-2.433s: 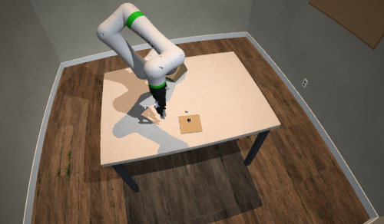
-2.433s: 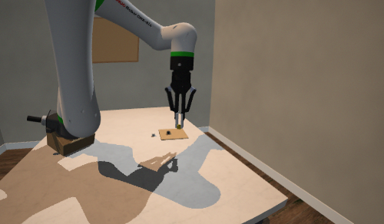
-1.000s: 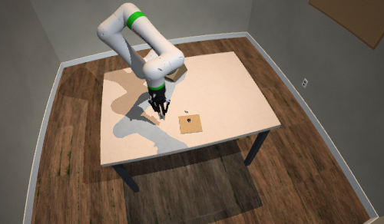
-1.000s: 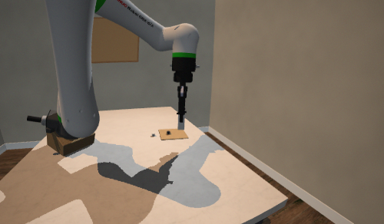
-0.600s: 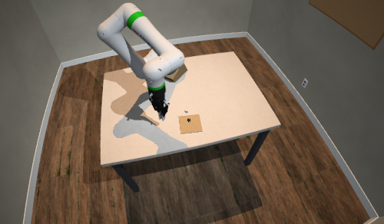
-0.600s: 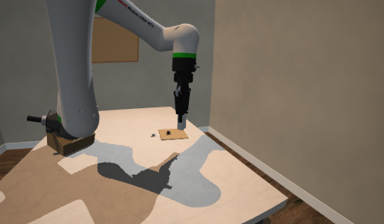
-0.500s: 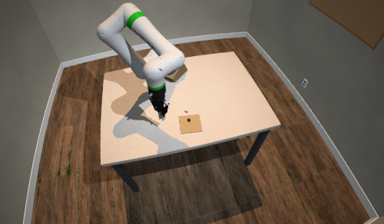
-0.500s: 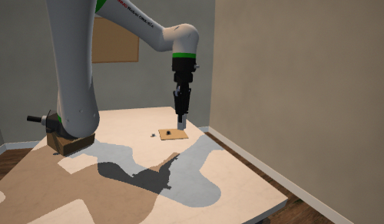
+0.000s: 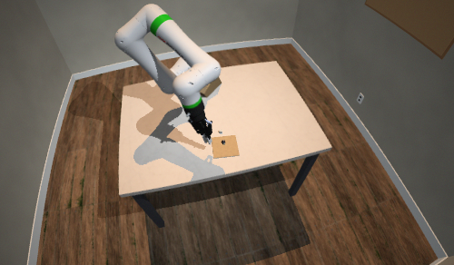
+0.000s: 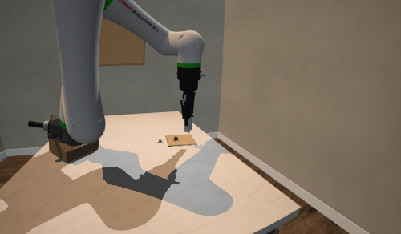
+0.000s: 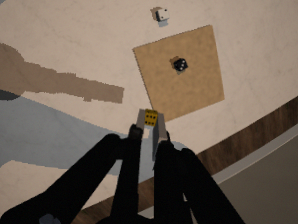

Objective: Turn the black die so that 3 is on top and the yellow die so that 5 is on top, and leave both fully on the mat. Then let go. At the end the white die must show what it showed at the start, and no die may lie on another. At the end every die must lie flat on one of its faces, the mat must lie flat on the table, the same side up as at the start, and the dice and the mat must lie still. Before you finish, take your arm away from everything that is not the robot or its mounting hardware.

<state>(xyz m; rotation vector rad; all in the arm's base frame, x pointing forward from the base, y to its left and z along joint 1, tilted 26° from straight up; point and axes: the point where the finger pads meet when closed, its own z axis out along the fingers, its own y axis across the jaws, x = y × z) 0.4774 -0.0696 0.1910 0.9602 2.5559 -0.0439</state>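
The yellow die lies 10 mm to the left of my hand and 30 mm below it. Round my hand: tan mat 10 mm ahead, 100 mm to the left, 110 mm below; then white die 90 mm behind, 110 mm to the left, 110 mm below; then black die 10 mm behind, 100 mm to the left, 100 mm below.
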